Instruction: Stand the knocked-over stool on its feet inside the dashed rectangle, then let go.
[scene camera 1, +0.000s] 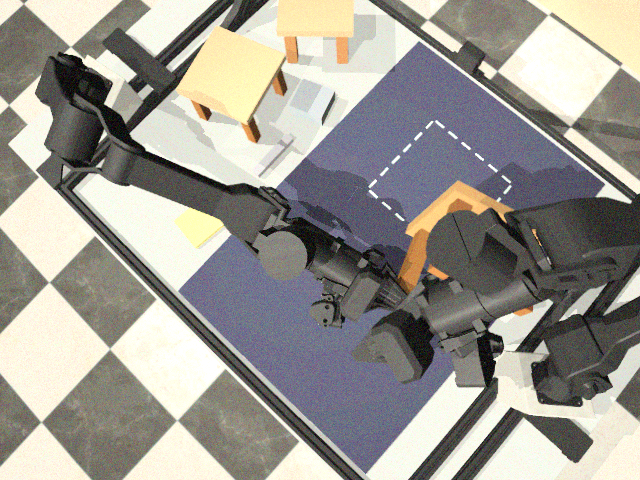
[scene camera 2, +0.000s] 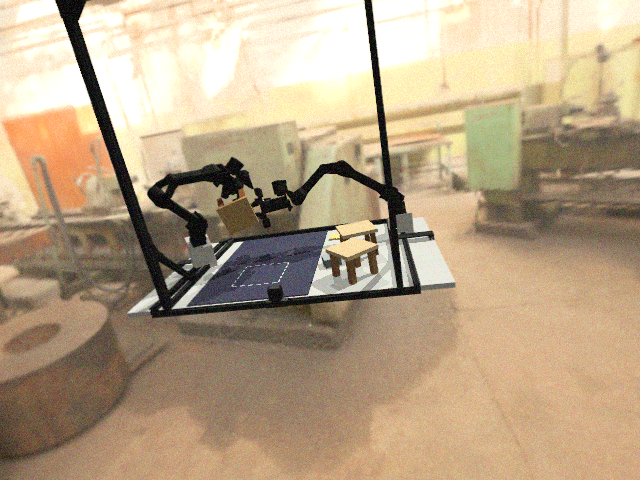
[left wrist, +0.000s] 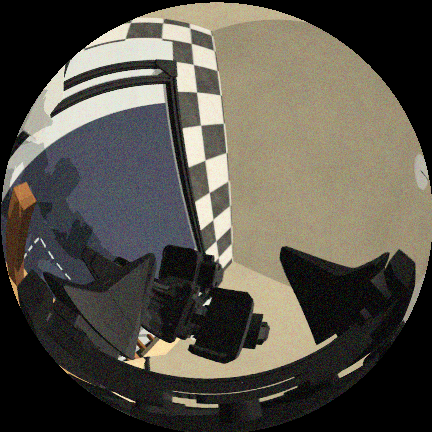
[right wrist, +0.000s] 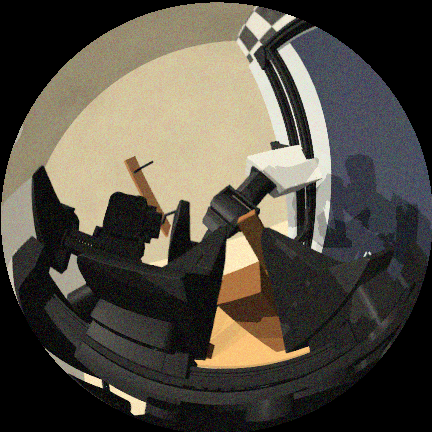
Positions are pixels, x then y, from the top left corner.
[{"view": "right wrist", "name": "my left gripper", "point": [81, 181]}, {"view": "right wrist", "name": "my right gripper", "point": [243, 233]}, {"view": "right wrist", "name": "orange wooden stool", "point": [246, 331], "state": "held by my right gripper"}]
